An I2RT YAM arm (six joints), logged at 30 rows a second.
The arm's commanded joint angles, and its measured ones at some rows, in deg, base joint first. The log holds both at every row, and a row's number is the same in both.
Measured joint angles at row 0: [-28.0, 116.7, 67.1, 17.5, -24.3, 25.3]
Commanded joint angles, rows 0 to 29: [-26.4, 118.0, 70.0, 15.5, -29.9, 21.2]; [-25.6, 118.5, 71.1, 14.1, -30.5, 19.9]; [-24.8, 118.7, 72.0, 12.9, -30.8, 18.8]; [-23.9, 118.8, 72.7, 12.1, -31.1, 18.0]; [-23.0, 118.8, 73.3, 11.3, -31.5, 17.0]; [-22.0, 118.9, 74.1, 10.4, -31.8, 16.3]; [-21.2, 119.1, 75.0, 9.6, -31.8, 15.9]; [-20.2, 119.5, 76.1, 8.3, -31.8, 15.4]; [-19.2, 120.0, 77.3, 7.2, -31.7, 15.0]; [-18.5, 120.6, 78.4, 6.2, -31.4, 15.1]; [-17.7, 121.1, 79.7, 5.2, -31.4, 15.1]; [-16.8, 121.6, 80.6, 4.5, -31.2, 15.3]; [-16.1, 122.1, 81.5, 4.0, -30.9, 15.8]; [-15.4, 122.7, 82.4, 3.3, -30.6, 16.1]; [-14.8, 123.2, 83.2, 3.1, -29.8, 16.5]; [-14.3, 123.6, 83.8, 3.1, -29.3, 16.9]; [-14.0, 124.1, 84.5, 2.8, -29.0, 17.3]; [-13.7, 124.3, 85.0, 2.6, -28.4, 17.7]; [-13.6, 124.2, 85.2, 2.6, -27.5, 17.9]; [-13.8, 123.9, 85.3, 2.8, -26.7, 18.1]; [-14.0, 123.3, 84.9, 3.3, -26.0, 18.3]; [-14.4, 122.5, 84.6, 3.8, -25.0, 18.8]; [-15.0, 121.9, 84.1, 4.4, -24.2, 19.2]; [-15.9, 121.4, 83.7, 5.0, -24.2, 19.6]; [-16.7, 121.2, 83.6, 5.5, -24.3, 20.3]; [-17.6, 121.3, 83.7, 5.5, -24.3, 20.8]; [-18.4, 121.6, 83.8, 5.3, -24.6, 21.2]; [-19.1, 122.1, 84.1, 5.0, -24.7, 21.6]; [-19.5, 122.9, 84.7, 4.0, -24.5, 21.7]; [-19.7, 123.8, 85.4, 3.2, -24.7, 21.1]
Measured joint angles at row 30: [-19.2, 122.4, 84.2, 4.3, -25.3, 20.1]
